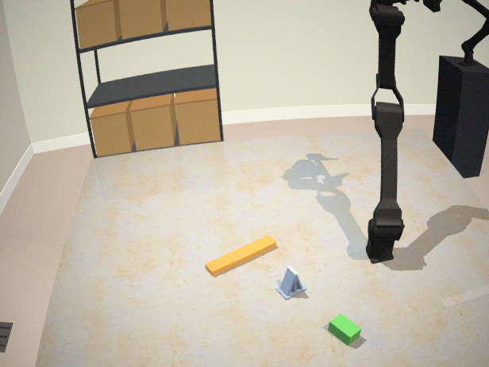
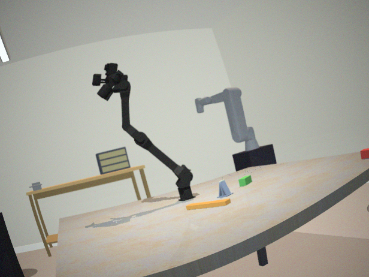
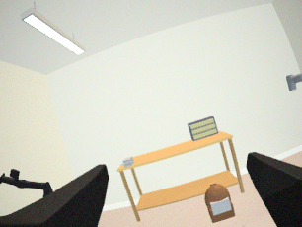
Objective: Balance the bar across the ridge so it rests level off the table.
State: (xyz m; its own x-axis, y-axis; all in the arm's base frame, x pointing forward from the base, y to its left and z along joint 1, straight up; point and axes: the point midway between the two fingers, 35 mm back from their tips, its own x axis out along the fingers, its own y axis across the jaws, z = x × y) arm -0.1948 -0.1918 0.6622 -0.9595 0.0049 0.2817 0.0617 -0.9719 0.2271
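Now: gripper tip 570 mm short of the orange bar, 130 mm to the right of it and 660 mm above it. Round my gripper tip: green block 380 mm ahead, 420 mm to the left, 660 mm below; red block 970 mm ahead, 690 mm to the left, 660 mm below.
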